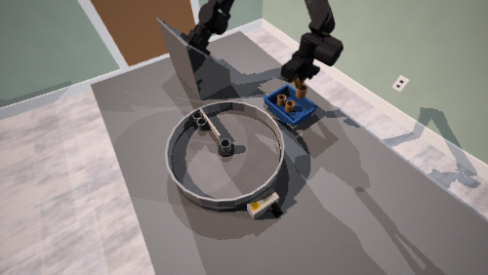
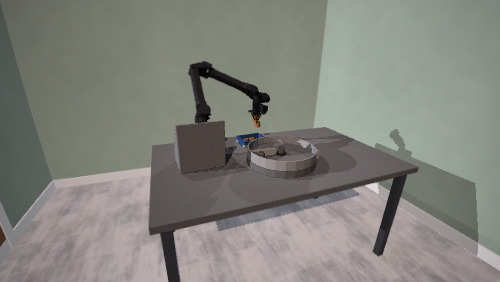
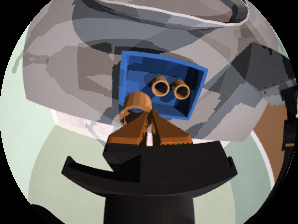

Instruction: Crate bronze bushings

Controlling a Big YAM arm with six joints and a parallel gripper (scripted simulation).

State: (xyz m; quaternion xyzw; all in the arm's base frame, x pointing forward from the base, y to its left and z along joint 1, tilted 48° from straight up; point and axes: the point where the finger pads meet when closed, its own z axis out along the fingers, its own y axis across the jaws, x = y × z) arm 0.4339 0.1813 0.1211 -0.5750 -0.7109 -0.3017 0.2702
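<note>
The blue crate lies 140 mm below my hand, 30 mm behind it and 10 mm to the left of it. From my hand the other things lie so: round turning table 360 mm to the right, 110 mm below, 10 mm ahead.
</note>
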